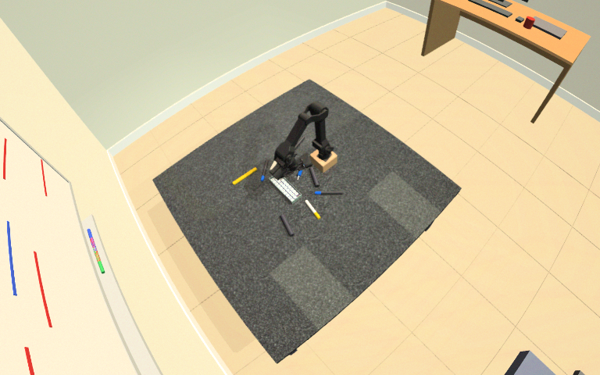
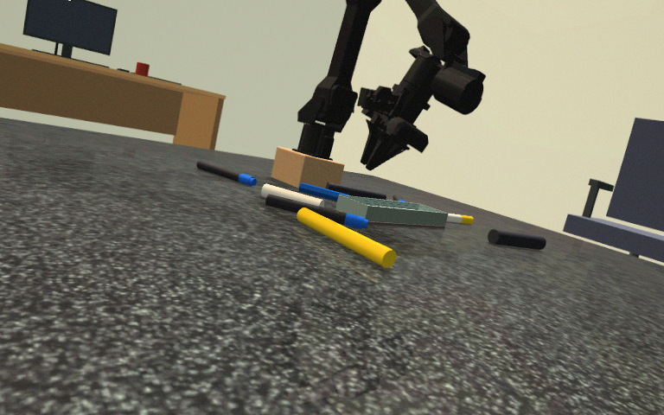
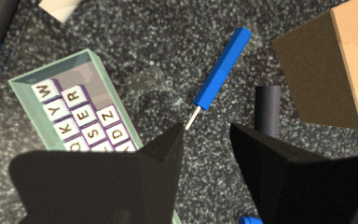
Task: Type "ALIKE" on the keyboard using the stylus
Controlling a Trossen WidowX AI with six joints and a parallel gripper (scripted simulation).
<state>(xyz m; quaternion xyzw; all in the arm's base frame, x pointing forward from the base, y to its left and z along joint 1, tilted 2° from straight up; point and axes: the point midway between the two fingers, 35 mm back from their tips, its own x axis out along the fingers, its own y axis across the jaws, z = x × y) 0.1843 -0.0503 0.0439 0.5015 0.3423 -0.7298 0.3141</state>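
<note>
Right now my gripper tip is 30 mm past the blue stylus, 10 mm to the left of it and 60 mm above it. The rest, counted from my gripper tip: white stick 160 mm to the right, 60 mm below; keyboard 90 mm ahead, 10 mm to the right, 60 mm below; white-and-yellow marker 110 mm ahead, 190 mm to the left, 60 mm below.
</note>
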